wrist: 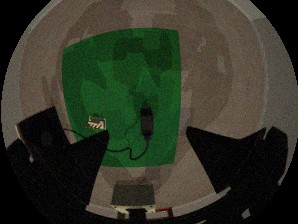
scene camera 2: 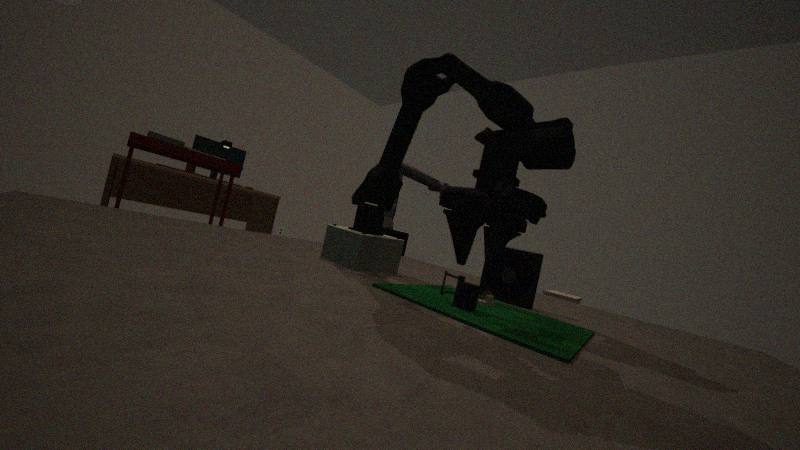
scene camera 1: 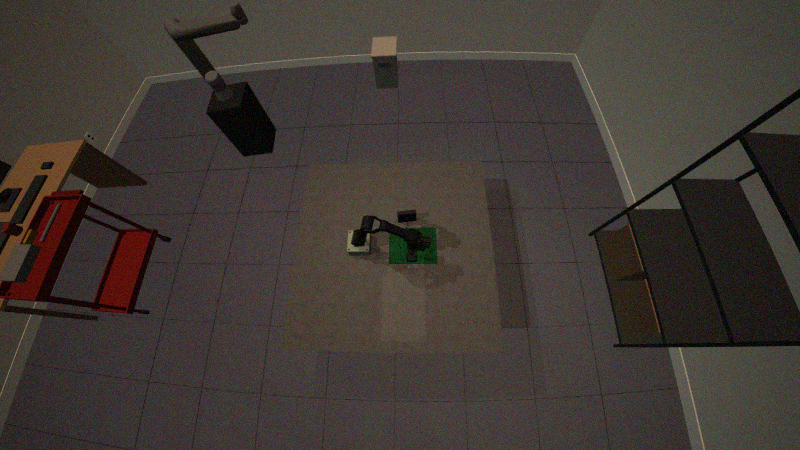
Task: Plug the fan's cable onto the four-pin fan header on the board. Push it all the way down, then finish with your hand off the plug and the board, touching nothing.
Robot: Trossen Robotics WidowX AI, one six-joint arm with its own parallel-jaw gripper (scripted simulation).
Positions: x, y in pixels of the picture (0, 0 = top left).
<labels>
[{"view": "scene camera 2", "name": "gripper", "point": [475, 266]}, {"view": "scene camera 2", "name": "black fan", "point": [515, 274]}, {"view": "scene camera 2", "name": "board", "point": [560, 340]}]
</labels>
